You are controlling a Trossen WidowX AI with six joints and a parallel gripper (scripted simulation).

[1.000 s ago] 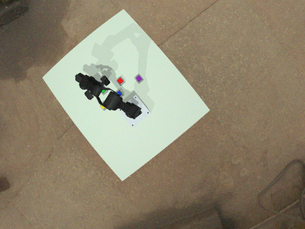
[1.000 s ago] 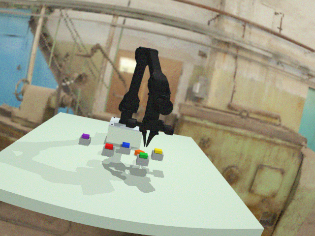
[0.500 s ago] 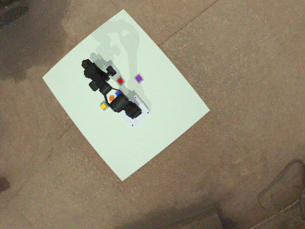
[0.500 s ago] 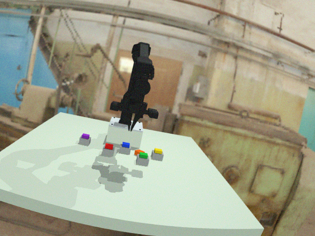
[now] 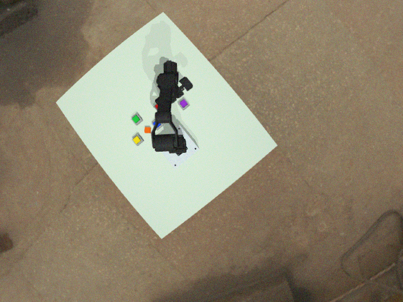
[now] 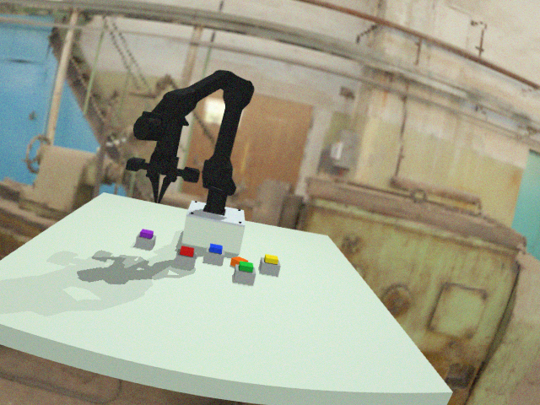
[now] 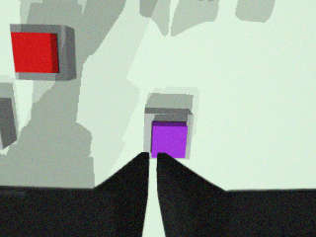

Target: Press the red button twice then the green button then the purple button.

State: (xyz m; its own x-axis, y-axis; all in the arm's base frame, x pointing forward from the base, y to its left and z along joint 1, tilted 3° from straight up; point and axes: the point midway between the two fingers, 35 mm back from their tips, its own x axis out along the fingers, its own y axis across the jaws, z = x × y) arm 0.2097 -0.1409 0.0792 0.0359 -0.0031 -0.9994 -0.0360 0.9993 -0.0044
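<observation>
The purple button lies 2 cm behind my gripper tip, 2 cm to the right of it and 9 cm below it. Also, from my gripper tip: blue button 3 cm behind, 17 cm to the left, 9 cm below; small orange block 2 cm behind, 23 cm to the left, 12 cm below; red button 5 cm ahead, 10 cm to the left, 9 cm below.
</observation>
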